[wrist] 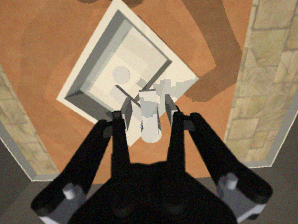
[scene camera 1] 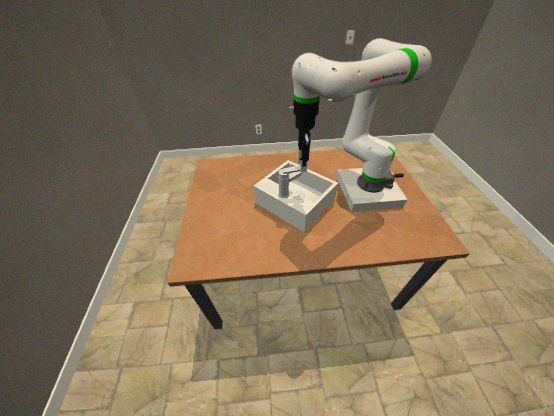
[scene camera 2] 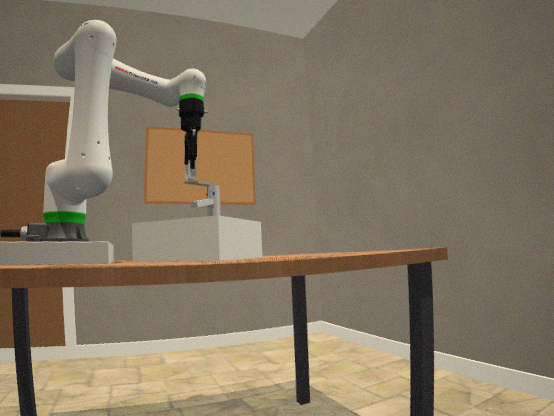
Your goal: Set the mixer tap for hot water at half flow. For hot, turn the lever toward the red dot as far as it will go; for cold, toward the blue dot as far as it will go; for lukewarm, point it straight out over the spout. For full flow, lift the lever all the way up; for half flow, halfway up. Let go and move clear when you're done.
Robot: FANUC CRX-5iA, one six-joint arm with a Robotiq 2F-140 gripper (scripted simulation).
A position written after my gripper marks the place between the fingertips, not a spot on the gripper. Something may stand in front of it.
I see my gripper (scene camera 2: 190, 180), a white sink block (scene camera 1: 311, 194) and a lever (wrist: 148, 103).
My gripper also shows in the wrist view (wrist: 148, 102).
